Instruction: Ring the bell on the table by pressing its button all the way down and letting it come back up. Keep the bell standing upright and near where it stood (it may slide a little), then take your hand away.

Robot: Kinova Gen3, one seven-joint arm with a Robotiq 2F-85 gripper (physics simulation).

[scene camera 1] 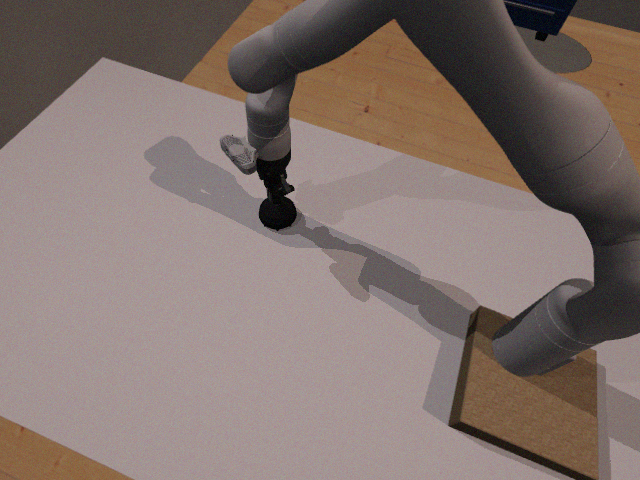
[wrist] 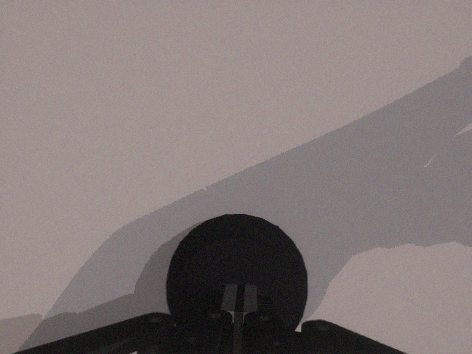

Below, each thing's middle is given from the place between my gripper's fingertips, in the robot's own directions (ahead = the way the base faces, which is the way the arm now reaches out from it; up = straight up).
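My gripper: 1 cm past the bell point(scene camera 1: 277, 217), 3 cm above.
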